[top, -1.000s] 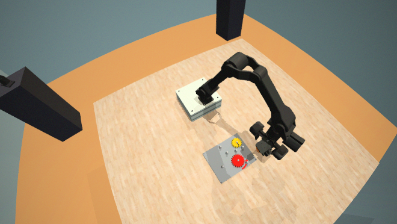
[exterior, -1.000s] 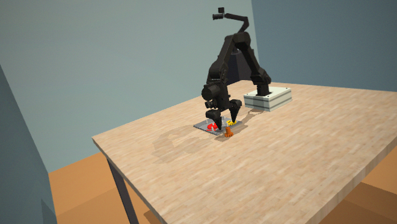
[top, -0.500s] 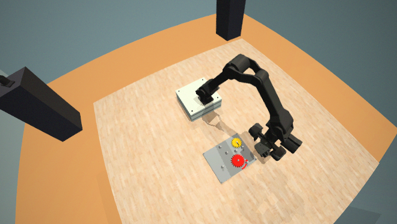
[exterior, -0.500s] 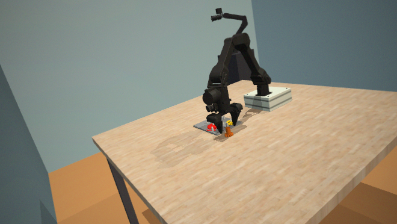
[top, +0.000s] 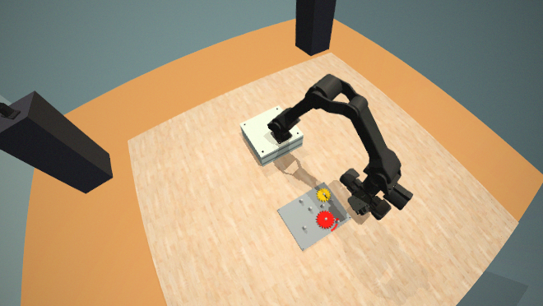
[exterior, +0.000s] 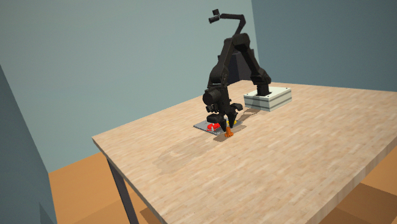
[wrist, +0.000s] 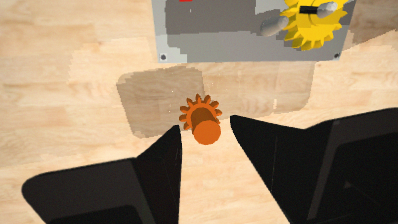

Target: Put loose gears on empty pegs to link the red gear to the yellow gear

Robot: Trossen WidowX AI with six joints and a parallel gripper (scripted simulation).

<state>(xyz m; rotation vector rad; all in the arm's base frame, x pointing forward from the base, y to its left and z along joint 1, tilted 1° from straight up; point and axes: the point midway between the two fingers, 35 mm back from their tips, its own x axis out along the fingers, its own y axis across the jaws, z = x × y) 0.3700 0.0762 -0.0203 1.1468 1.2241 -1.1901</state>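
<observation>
The red gear lies 130 mm to the right of my gripper tip, 20 mm behind it and 10 mm below it. The rest, counted from my gripper tip: red arrow (110 mm to the right, 20 mm below, 10 mm ahead); orange gear (10 mm below).
</observation>
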